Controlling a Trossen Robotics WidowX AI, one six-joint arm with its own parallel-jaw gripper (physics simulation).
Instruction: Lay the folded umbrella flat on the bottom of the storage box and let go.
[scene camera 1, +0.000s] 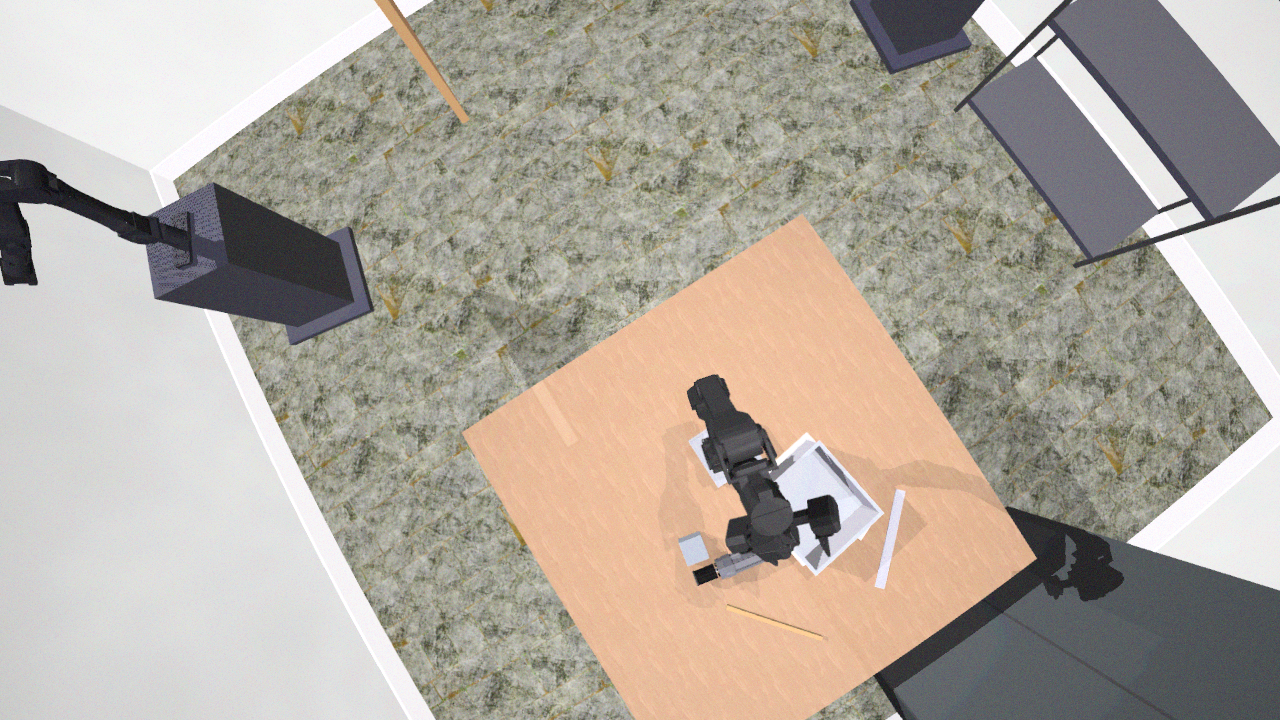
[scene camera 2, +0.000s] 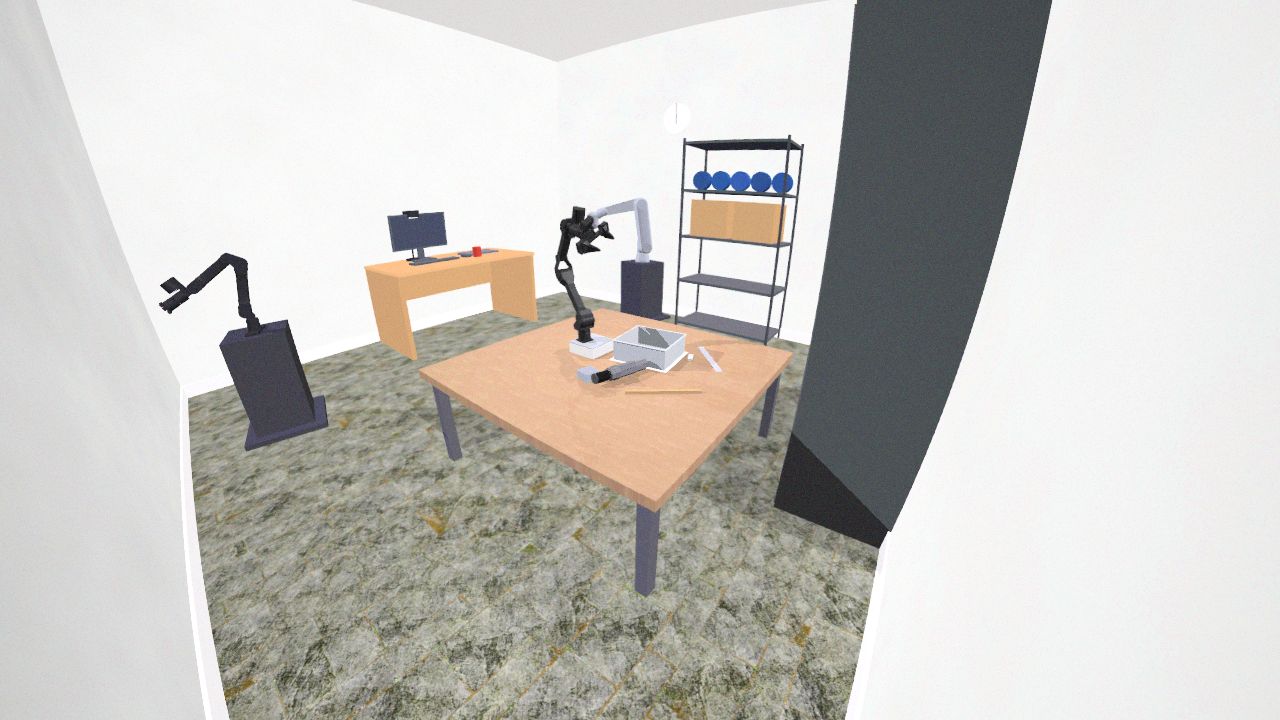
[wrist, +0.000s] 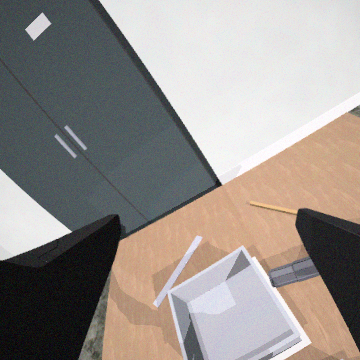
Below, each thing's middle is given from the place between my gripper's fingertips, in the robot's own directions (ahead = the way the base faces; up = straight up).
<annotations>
The storage box (scene camera 1: 811, 471) lies 100 mm ahead of my hand, 170 mm to the left of it and 480 mm below it.
</annotations>
